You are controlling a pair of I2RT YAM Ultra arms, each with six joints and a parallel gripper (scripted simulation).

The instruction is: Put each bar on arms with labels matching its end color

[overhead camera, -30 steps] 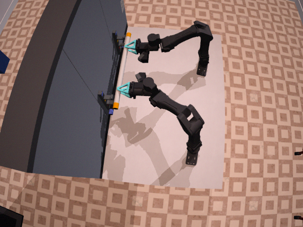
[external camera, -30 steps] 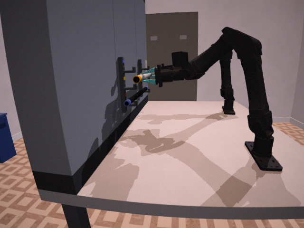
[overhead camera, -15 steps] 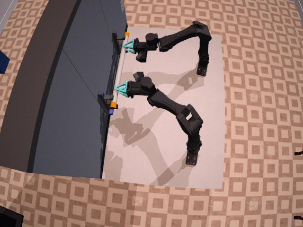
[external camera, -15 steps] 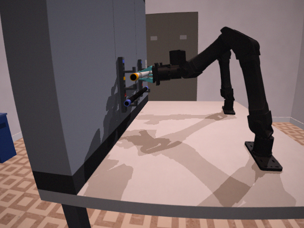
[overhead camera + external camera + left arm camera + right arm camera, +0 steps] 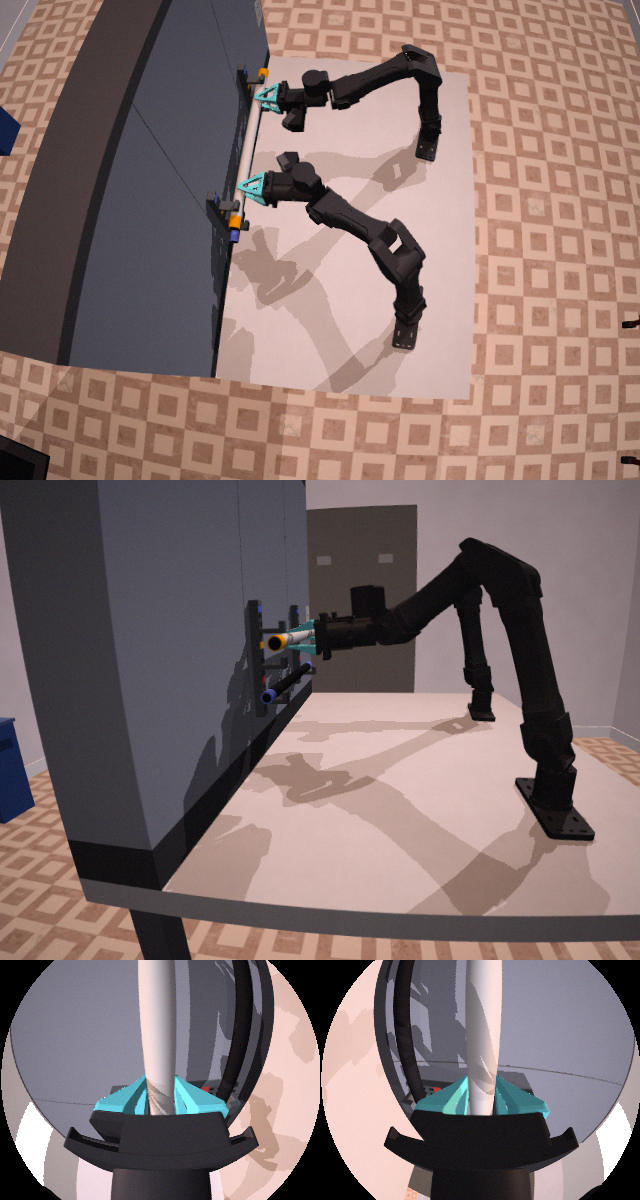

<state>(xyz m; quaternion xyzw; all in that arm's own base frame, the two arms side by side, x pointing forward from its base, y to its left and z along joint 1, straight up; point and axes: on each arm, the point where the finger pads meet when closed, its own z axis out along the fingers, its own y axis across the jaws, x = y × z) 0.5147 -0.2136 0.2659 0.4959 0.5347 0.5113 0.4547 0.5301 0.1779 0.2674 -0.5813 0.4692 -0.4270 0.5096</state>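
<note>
My right gripper is now 1 cm past the pale metal bar and 14 cm to the right of it. From my right hand the other things lie so: dark metal bar: 1 cm ahead, 15 cm to the left, 11 cm below; tall grey wall panel: 11 cm ahead, 20 cm to the left, 16 cm above.
The pale metal bar is 14 cm to the right of my left hand and 2 cm ahead of it. The rest, counted from my left hand: dark metal bar (13 cm to the right, 11 cm below, 3 cm ahead); tall grey wall panel (16 cm above, 13 cm ahead, 9 cm to the right).
</note>
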